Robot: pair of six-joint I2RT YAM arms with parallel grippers.
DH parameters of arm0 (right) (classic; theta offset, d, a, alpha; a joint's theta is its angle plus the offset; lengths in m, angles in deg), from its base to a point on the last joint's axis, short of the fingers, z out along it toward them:
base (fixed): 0 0 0 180
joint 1: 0 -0.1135 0.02 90
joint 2: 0 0 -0.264 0
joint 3: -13.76 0 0.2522 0
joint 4: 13.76 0 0.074 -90
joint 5: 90 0 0 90
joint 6: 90 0.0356 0 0
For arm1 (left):
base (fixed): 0 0 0 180
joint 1: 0 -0.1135 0.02 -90
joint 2: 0 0 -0.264 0
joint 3: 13.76 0 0.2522 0
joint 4: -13.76 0 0.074 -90
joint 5: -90 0 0 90
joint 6: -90 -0.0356 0 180
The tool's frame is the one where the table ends.
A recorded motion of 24 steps. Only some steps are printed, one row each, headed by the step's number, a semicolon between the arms.
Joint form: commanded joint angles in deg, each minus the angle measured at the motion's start. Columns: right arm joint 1, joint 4, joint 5, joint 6, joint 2, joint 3; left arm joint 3, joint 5, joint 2, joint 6, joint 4, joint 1.
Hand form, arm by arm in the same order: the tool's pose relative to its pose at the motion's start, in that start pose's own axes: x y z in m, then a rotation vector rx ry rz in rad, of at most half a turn. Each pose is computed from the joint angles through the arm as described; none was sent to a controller.
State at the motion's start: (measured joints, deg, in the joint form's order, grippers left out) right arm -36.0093 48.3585 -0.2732 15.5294 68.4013 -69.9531; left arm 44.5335 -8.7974 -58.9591 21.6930 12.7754 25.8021
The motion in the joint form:
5: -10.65 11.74 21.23 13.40 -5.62 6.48; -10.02 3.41 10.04 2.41 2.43 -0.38
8: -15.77 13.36 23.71 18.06 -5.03 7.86; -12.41 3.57 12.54 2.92 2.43 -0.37
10: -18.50 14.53 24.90 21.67 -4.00 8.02; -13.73 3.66 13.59 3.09 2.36 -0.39
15: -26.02 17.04 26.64 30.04 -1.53 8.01; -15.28 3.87 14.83 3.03 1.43 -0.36
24: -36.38 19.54 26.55 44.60 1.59 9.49; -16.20 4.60 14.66 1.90 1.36 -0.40
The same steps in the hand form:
5: 0.0550 0.0096 -0.0106 0.3087 0.0782 0.0456; 0.0226 0.0067 -0.0365 -0.0444 -0.0648 -0.0368
8: 0.0687 0.0220 -0.0061 0.3225 0.1048 0.0340; 0.0299 0.0082 -0.0447 -0.0458 -0.0678 -0.0455
10: 0.0747 0.0296 -0.0031 0.3343 0.1201 0.0431; 0.0349 0.0098 -0.0480 -0.0498 -0.0632 -0.0493
15: 0.0905 0.0515 0.0005 0.3363 0.1521 0.0473; 0.0425 0.0122 -0.0517 -0.0612 -0.0447 -0.0509
24: 0.1217 0.0786 0.0047 0.3339 0.2056 0.1010; 0.0482 0.0152 -0.0513 -0.0817 -0.0307 -0.0337

